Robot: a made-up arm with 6 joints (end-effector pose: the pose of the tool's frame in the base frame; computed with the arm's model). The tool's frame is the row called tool. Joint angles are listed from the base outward.
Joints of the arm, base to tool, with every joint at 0 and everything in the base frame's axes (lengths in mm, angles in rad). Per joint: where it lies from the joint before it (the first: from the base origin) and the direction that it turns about. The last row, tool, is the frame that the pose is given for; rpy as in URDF.
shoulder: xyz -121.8 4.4 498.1 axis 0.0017 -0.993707 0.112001
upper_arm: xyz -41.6 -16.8 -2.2 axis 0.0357 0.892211 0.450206
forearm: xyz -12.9 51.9 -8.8 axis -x
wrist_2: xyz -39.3 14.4 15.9 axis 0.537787 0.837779 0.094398
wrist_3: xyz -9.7 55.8 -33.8 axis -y
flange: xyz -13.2 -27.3 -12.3 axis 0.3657 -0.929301 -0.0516
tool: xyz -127.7 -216 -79.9 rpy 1.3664 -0.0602 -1.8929
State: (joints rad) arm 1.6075 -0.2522 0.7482 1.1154 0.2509 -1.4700
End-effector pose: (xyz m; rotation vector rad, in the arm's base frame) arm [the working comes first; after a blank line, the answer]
Working (the frame after each row of the table, in the pose's form):
after shoulder: -0.1218 0.0044 0.4981 0.0027 -1.5974 0.1800
after upper_arm: -0.1162 -0.0165 0.4587 0.1099 -1.8171 0.0861
after forearm: -0.1108 0.0364 0.4484 -0.4184 -1.7406 -0.5898
after wrist_2: -0.1056 0.0586 0.4098 0.1864 -0.9049 -0.1087
after wrist_3: -0.0840 0.1187 0.3935 0.1751 -1.1548 -0.1341
after flange: -0.0784 0.0954 0.3712 -0.2461 0.2560 -0.2019

-0.2570 -0.0978 0.3821 0.3717 -1.3642 -1.5247
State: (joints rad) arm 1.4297 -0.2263 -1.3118 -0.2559 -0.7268 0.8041
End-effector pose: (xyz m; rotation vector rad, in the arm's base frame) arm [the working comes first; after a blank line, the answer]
Working (the frame after each row of the table, in the pose's form):
after shoulder: -0.1218 0.0044 0.4981 0.0024 -1.4207 0.1601
after upper_arm: -0.1236 -0.0166 0.4584 0.0863 -1.6189 0.0712
after forearm: -0.1194 0.0361 0.4463 1.0790 -1.3270 1.1174
after wrist_2: -0.1342 0.0232 0.4061 1.1330 -1.5313 0.8972
after wrist_3: -0.1774 0.0729 0.4044 0.6836 -0.9281 1.1466
after flange: -0.1499 0.0695 0.3871 1.4202 -1.3659 1.0040

0.0601 0.1783 0.2714 -3.0217 -0.0069 0.6026
